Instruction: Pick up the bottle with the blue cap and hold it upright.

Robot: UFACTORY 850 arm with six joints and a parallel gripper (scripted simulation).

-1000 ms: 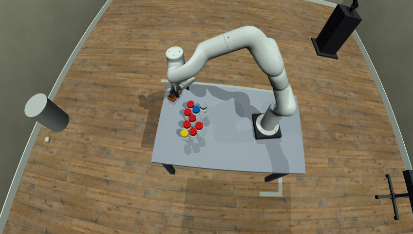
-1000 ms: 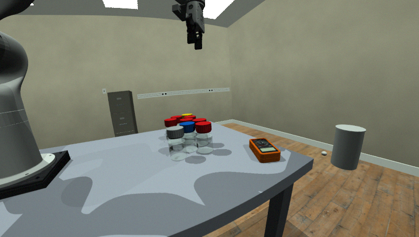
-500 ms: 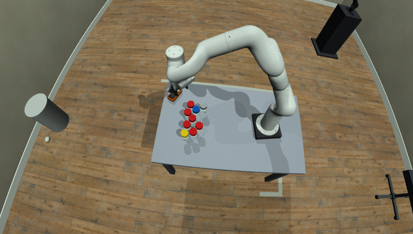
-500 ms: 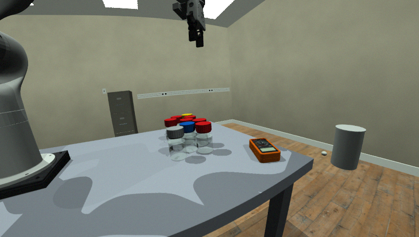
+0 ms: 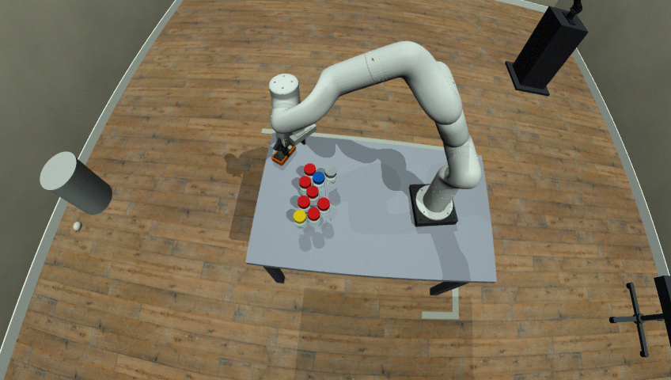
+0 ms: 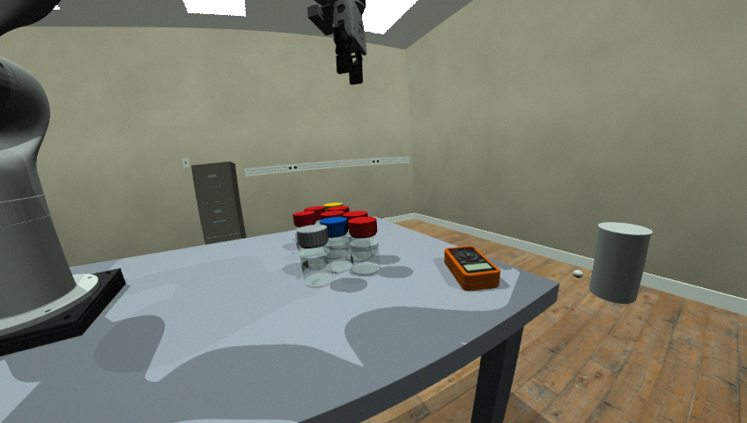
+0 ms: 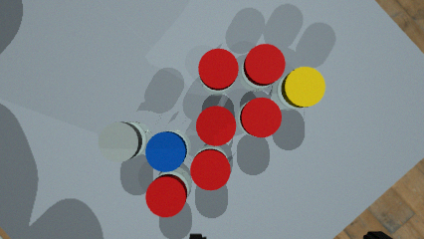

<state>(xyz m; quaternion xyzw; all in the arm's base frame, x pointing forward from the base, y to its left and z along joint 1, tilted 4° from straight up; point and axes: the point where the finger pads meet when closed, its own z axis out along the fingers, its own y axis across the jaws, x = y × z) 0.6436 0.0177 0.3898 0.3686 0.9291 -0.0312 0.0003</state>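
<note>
Right now the blue-capped bottle is 37 cm below my hand, 8 cm behind it and 5 cm to the right of it. Also, from my hand: grey-capped bottle: 37 cm below, 14 cm behind, 9 cm to the right; yellow-capped bottle: 37 cm below, 14 cm to the left, 2 cm behind; orange multimeter: 40 cm below, 23 cm to the right, 11 cm ahead.
</note>
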